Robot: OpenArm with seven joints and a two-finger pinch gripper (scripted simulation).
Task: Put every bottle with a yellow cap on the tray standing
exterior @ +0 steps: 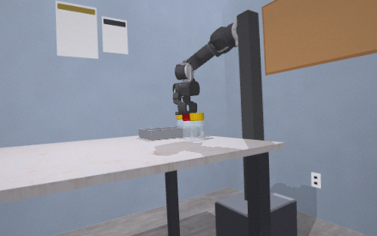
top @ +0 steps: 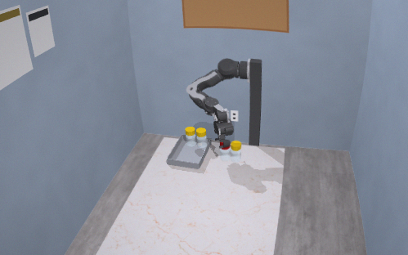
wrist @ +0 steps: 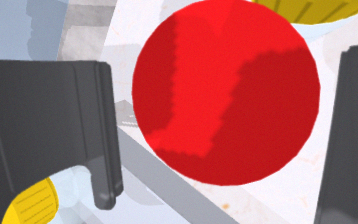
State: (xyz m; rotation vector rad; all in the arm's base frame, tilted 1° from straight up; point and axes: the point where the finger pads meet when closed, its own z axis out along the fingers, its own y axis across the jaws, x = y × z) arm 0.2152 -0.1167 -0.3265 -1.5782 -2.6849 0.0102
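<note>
The red-capped bottle lies 1 cm to the left of my hand and 6 cm below it. The rest, counted from my hand: grey tray 1 cm behind, 19 cm to the right, 9 cm below.
</note>
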